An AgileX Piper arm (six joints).
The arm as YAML. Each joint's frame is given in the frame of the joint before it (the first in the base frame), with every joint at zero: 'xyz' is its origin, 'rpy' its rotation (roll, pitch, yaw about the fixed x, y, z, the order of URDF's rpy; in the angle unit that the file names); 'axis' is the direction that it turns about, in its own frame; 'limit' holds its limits. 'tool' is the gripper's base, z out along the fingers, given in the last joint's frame.
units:
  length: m
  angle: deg
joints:
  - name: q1
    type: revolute
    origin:
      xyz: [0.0, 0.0, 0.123]
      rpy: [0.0, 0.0, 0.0]
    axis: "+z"
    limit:
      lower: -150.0
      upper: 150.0
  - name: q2
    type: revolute
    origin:
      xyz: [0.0, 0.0, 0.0]
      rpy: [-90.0, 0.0, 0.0]
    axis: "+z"
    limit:
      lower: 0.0
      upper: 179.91
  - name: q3
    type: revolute
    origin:
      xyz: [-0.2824, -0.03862, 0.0]
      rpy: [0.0, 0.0, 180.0]
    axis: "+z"
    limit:
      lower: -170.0
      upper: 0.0
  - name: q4
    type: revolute
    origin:
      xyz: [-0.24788, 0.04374, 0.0]
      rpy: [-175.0, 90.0, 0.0]
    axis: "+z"
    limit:
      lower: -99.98
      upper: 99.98
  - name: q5
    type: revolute
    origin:
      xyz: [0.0, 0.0, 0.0]
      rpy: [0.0, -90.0, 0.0]
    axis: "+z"
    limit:
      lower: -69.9
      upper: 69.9
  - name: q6
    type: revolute
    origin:
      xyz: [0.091, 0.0, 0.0]
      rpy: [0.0, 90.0, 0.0]
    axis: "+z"
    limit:
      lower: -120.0
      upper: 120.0
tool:
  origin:
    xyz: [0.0, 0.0, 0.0]
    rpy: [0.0, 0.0, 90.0]
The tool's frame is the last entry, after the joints.
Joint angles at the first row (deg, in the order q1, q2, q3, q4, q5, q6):
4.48 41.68 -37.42 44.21 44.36 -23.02
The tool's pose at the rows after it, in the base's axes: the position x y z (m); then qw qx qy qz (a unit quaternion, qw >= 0):
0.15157 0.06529 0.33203 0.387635 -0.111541 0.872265 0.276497
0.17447 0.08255 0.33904 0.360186 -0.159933 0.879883 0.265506
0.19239 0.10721 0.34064 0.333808 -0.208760 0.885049 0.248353
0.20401 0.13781 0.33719 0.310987 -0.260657 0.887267 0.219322
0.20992 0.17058 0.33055 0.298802 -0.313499 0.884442 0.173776
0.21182 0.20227 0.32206 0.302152 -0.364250 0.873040 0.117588
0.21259 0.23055 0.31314 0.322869 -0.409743 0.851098 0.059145
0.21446 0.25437 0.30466 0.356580 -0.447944 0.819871 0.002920
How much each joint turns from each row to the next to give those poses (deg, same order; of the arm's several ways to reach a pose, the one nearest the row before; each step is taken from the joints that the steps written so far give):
3.57 7.74 -6.36 -2.68 1.68 -1.10
5.30 7.15 -5.89 -4.21 0.48 1.00
6.87 6.43 -5.14 -6.00 -0.36 3.19
7.87 5.91 -4.42 -8.16 -0.70 4.91
8.08 5.46 -3.87 -10.71 -0.70 6.40
7.45 4.97 -3.11 -12.20 -0.73 6.83
6.14 4.45 -2.25 -12.70 -1.22 6.47
4.56 3.95 -1.47 -13.10 -1.68 6.27

